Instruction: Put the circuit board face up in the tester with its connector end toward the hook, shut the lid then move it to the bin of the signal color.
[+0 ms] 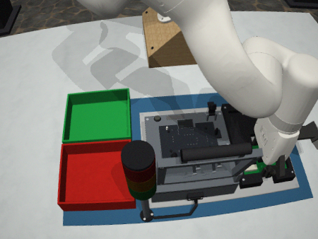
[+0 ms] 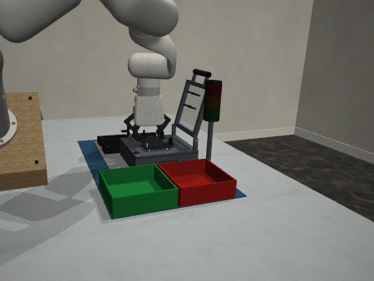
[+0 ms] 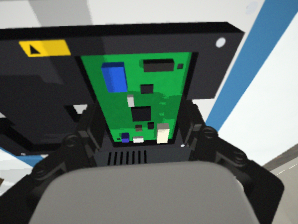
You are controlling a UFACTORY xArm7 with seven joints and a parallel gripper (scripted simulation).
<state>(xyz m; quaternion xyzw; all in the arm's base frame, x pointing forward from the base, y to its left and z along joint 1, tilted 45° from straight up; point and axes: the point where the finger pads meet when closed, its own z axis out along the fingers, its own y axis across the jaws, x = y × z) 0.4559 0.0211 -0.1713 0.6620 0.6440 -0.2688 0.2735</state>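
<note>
Now: hand 160 mm to the left of the tester plate, 50 mm below it and 40 mm past it. Round my hand: tester lid (170 mm to the right, 160 mm above, 80 mm ahead); then latch hook (110 mm to the right, 100 mm behind, 60 mm above); then green circuit board (right at my hand).
</note>
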